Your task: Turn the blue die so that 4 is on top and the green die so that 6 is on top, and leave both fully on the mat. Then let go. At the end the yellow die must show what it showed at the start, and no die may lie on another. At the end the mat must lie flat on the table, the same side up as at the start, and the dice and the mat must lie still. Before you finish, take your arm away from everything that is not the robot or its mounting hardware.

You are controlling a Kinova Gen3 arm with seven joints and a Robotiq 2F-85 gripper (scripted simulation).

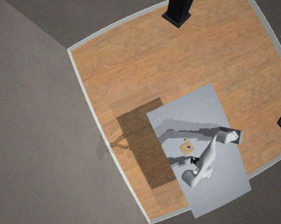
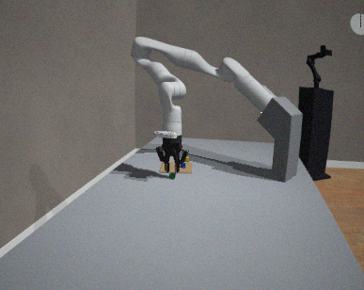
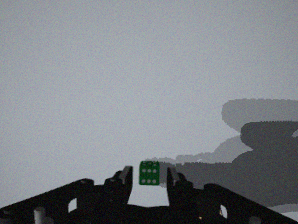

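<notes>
My gripper is now 30 mm above the green die. Round my hand: blue die (120 mm to the right, 70 mm behind, 30 mm below); tan mat (130 mm to the right, 40 mm below, 40 mm behind); yellow die (220 mm to the right, 110 mm behind, 30 mm below).
</notes>
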